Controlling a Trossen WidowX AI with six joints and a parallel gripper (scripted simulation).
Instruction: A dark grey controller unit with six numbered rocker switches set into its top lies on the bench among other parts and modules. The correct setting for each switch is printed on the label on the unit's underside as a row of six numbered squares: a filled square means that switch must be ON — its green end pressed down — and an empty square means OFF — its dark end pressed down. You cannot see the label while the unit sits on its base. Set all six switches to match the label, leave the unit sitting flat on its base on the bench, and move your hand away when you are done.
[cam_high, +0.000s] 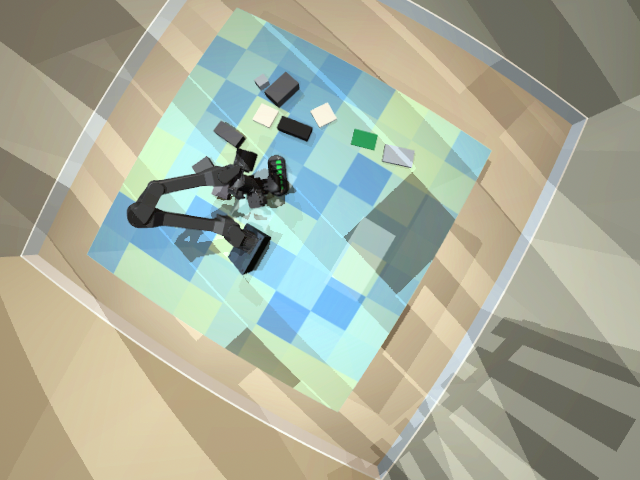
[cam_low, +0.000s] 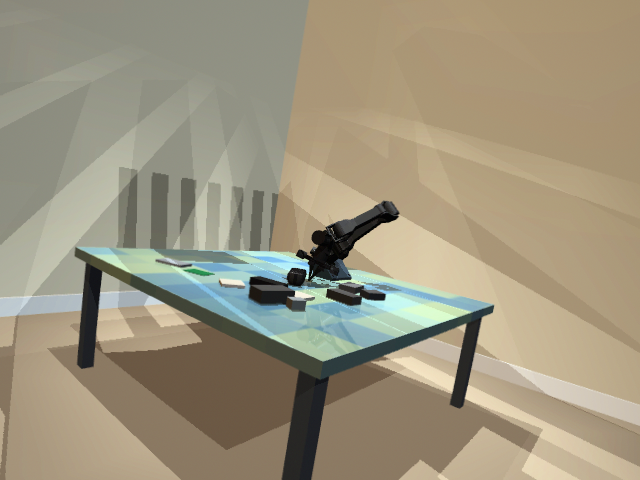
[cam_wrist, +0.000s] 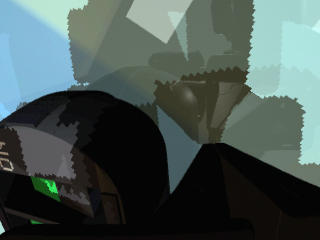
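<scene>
Right now my gripper tip is 27 cm short of the black block, 6 cm to the right of it and 1 cm below it. The rest, counted from my gripper tip: green tile: 40 cm ahead, 20 cm to the right; then dark grey block: 37 cm ahead, 20 cm to the left, 1 cm above; then small grey cube: 36 cm ahead, 29 cm to the left, 1 cm above.
</scene>
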